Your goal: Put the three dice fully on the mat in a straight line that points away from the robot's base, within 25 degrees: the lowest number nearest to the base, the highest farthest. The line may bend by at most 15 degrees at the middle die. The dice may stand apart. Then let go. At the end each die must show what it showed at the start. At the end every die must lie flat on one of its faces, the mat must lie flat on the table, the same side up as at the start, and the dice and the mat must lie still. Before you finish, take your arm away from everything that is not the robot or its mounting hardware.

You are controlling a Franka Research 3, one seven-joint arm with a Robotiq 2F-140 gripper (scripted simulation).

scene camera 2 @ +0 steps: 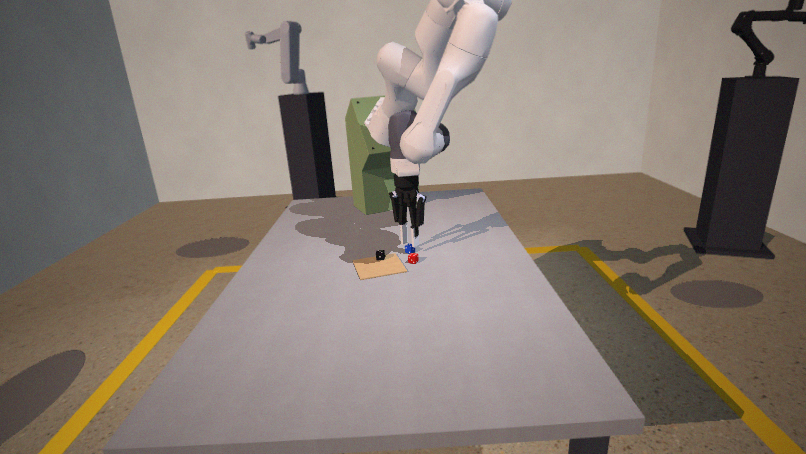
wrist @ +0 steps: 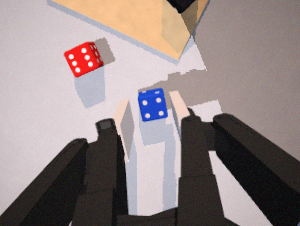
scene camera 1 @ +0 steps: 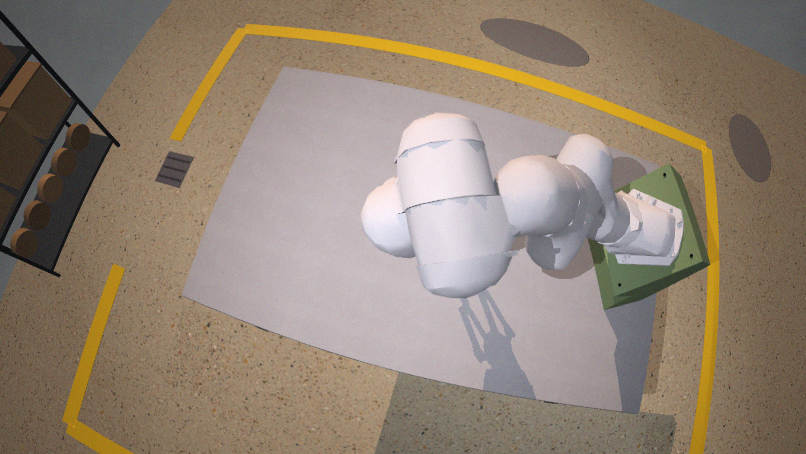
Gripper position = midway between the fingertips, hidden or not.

In view: my gripper (scene camera 2: 410,244), a blue die (wrist: 152,104), a red die (wrist: 84,58) and a tan mat (scene camera 2: 367,268).
My gripper shows as well in the wrist view (wrist: 151,109).
